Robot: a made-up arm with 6 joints.
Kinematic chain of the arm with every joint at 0, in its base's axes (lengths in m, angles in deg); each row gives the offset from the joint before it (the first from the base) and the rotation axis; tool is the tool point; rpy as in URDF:
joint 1: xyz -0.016 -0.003 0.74 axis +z
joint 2: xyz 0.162 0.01 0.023 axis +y
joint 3: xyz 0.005 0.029 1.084 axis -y
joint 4: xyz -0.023 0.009 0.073 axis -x
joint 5: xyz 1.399 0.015 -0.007 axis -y
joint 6: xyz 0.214 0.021 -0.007 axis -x
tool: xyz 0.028 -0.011 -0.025 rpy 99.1 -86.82 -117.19
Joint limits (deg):
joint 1: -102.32..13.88
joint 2: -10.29..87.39
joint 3: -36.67..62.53
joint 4: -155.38..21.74
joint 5: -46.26..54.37
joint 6: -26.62..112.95
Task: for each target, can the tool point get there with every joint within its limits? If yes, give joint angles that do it. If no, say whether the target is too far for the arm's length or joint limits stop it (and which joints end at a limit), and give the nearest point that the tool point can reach.
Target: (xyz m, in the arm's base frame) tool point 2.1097 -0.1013 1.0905
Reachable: yes | joints -6.01 26.19 0.50 -57.44 -7.11 -15.37
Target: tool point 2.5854 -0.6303 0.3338
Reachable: yes | joints -15.14 75.44 48.36 2.39 3.13 -4.52
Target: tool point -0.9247 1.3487 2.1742
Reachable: no: joint limits stop it (at a limit: joint 1, joint 2, joint 3, joint 5, joint 6) | nearest point 0.2013 0.3025 3.3238 | short by 1.919 m
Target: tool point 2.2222 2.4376 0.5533
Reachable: no: too far | nearest point 2.5445 0.8944 0.5579 | short by 1.577 m
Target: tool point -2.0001 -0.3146 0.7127
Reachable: no: joint limits stop it (at a limit: joint 1, joint 3, joint 5, joint 6) | nearest point -0.4537 -1.3388 0.6531 | short by 1.856 m
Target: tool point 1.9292 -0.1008 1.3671
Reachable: yes | joints -0.97 13.94 -3.67 -113.47 32.57 70.80
